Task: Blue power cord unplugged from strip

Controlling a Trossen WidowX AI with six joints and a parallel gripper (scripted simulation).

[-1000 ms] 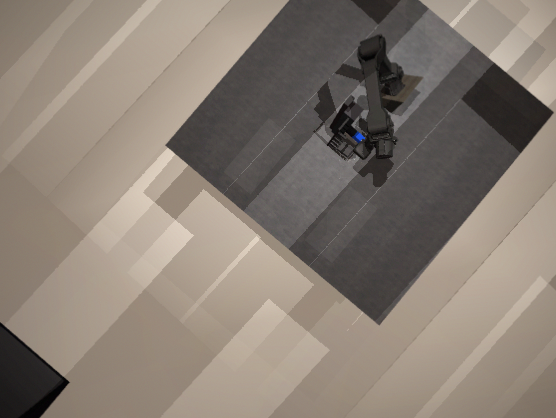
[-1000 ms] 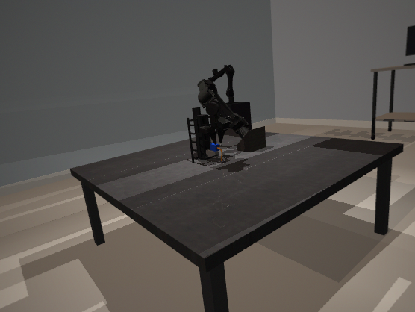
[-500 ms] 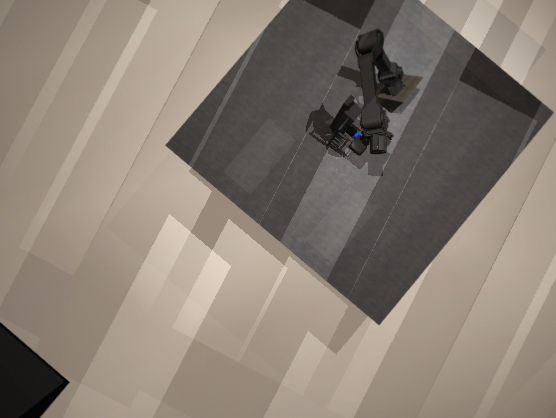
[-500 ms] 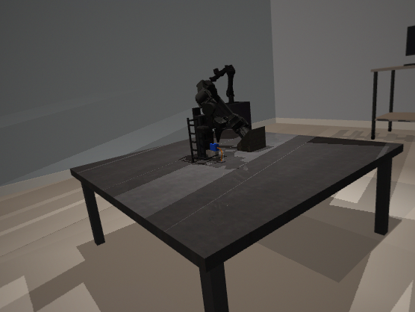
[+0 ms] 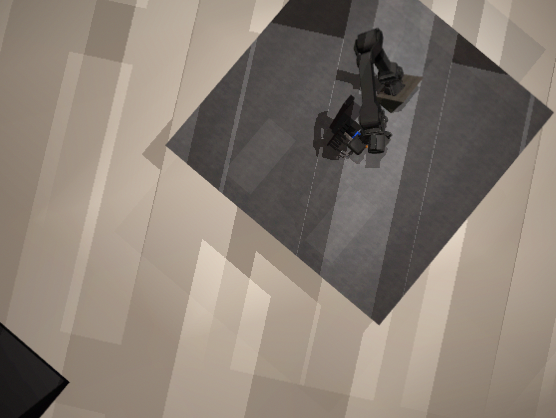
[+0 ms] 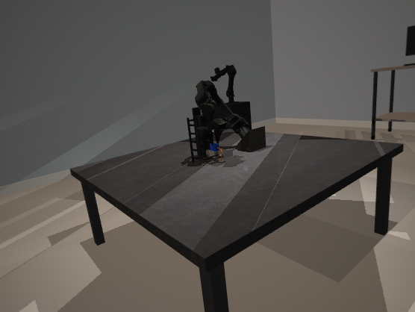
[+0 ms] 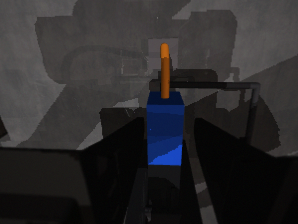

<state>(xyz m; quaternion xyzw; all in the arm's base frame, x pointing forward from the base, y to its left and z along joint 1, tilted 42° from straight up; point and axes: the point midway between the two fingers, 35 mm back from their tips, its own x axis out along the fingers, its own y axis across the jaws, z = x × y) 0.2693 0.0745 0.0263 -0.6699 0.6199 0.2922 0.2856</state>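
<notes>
My gripper tip is 3 cm to the left of the blue plug and 1 cm above it.
</notes>
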